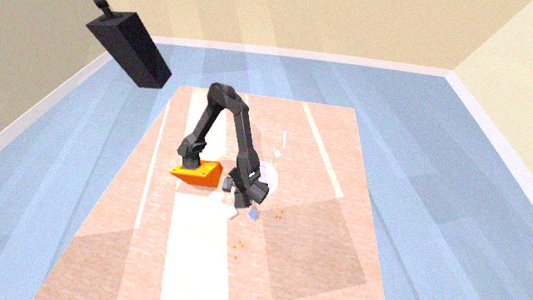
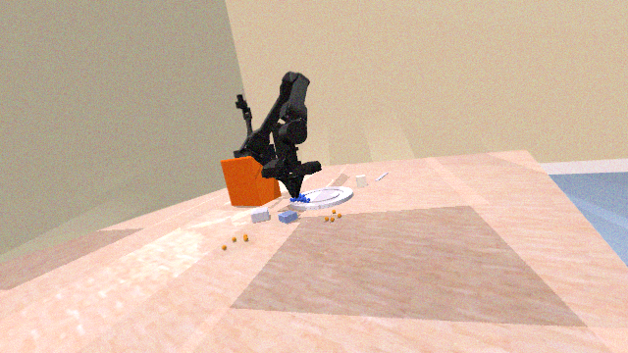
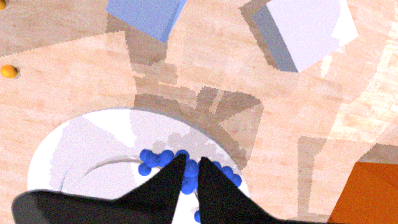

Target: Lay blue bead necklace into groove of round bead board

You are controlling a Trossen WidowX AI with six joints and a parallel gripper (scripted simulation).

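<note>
Right now my gripper tip is 80 mm to the right of the round white bead board, 40 mm short of it and 20 mm above it. From my gripper tip the other things lie so: white block (90 mm to the right, 60 mm behind, 20 mm below); light blue cube (90 mm to the right, 40 mm ahead, 20 mm below); beige cube (210 mm to the left, 130 mm ahead, 10 mm below).
</note>
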